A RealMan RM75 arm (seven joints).
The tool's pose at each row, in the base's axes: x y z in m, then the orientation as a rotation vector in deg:
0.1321 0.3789 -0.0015 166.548 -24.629 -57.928
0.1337 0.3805 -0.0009 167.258 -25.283 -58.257
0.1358 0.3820 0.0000 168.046 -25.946 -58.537
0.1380 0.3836 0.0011 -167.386 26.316 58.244
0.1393 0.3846 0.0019 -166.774 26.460 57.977
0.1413 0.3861 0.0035 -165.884 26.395 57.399
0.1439 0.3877 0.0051 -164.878 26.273 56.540
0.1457 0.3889 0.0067 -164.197 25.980 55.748
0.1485 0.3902 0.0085 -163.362 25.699 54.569
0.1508 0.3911 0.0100 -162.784 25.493 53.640
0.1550 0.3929 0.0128 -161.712 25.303 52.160
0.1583 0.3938 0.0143 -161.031 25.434 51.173
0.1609 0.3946 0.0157 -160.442 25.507 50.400
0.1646 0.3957 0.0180 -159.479 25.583 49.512
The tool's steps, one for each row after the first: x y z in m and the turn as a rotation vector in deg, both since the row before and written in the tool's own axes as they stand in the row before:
0.0004 -0.0019 -0.0014 0.913 -0.174 0.048
0.0006 -0.0019 -0.0019 0.974 -0.137 0.024
0.0005 -0.0020 -0.0021 1.035 -0.106 -0.042
0.0002 -0.0013 -0.0013 0.651 -0.060 -0.063
0.0001 -0.0019 -0.0023 1.002 0.010 -0.290
0.0005 -0.0022 -0.0026 1.210 0.127 -0.383
0.0001 -0.0016 -0.0021 0.885 0.198 -0.423
0.0007 -0.0021 -0.0028 1.169 0.371 -0.493
0.0006 -0.0016 -0.0023 0.849 0.325 -0.364
0.0011 -0.0031 -0.0042 1.492 0.485 -0.515
0.0015 -0.0020 -0.0028 0.980 0.359 -0.164
0.0010 -0.0017 -0.0023 0.814 0.264 -0.156
0.0013 -0.0024 -0.0035 1.190 0.212 -0.230

